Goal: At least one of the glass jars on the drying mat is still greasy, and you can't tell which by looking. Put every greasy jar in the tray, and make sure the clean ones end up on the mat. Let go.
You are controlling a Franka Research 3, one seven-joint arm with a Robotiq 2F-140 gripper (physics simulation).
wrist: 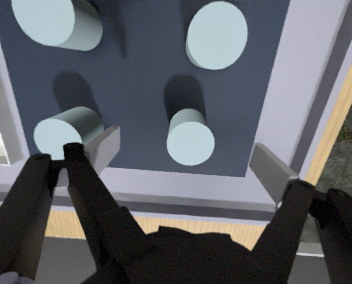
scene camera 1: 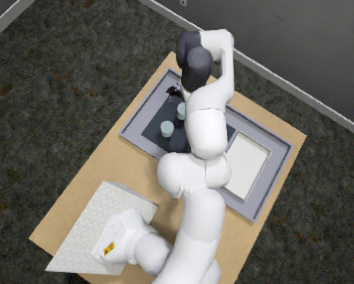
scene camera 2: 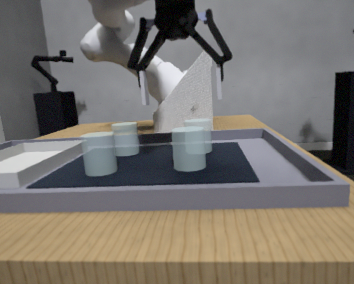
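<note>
Four pale frosted jars stand upright on the dark mat [scene camera 1: 154, 131] [scene camera 2: 150, 174] [wrist: 135, 75]: front-left [scene camera 2: 100, 155] [wrist: 57, 136], back-left [scene camera 2: 125, 140] [wrist: 45, 20], front-right [scene camera 1: 181, 111] [scene camera 2: 189, 150] [wrist: 190, 143] and back-right [scene camera 1: 167, 129] [scene camera 2: 202, 131] [wrist: 217, 35], as scene camera 2 sees them. They look alike. The white tray [scene camera 1: 246, 167] [scene camera 2: 10, 178] [wrist: 4, 152] has no jar in it. My gripper [scene camera 2: 182, 96] [wrist: 186, 146] is open and empty, well above the front-right jar. In scene camera 1 the arm hides the left jars and most of the gripper.
A large grey-purple rimmed tray [scene camera 1: 145, 107] [scene camera 2: 175, 196] [wrist: 285, 55] surrounds the mat and white tray on the wooden table [scene camera 1: 75, 200] [scene camera 2: 175, 235]. A white textured wedge [scene camera 1: 85, 230] [scene camera 2: 192, 100] stands by the arm's base.
</note>
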